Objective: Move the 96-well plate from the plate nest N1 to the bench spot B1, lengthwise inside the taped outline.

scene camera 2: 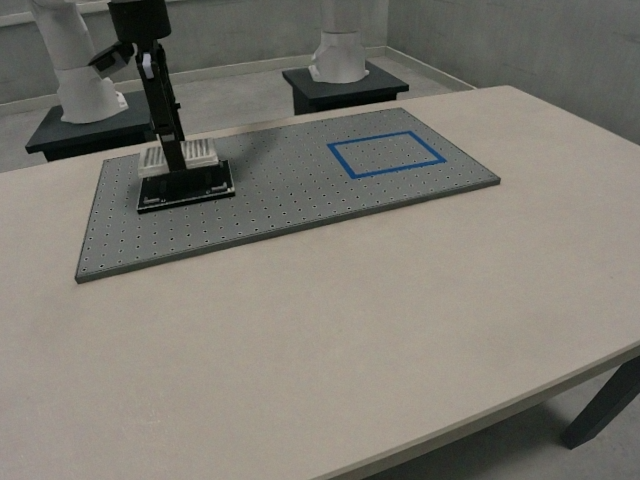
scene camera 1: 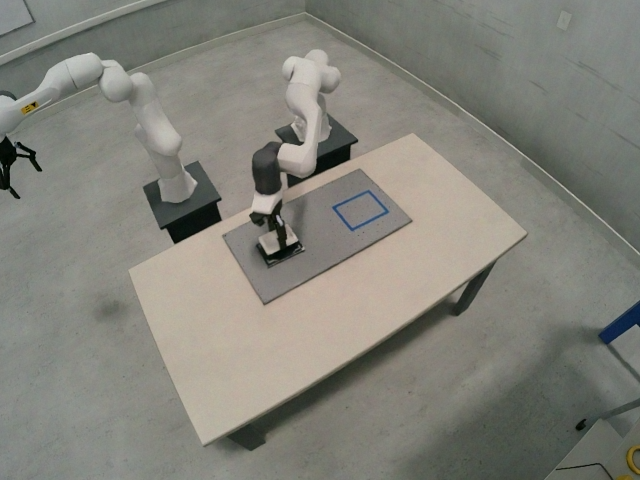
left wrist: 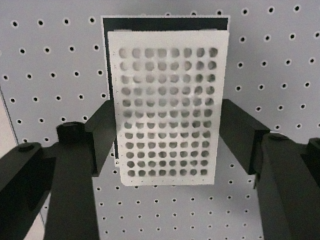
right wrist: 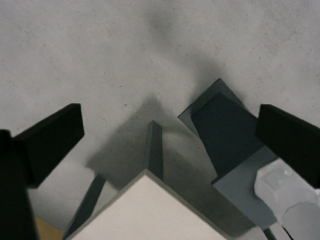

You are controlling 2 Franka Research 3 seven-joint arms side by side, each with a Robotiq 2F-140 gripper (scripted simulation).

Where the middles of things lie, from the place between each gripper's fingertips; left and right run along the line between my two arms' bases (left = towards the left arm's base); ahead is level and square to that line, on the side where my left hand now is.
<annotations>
I see my left gripper 2 cm above the white 96-well plate (scene camera 2: 199, 152). Round my left hand: black plate nest (scene camera 2: 185, 184): 8 cm below.
Right now my right hand is 81 cm to the right of the white 96-well plate, 53 cm short of it and 34 cm above it. Round my right hand: black plate nest 81 cm to the left, 53 cm ahead, 39 cm below.
</annotations>
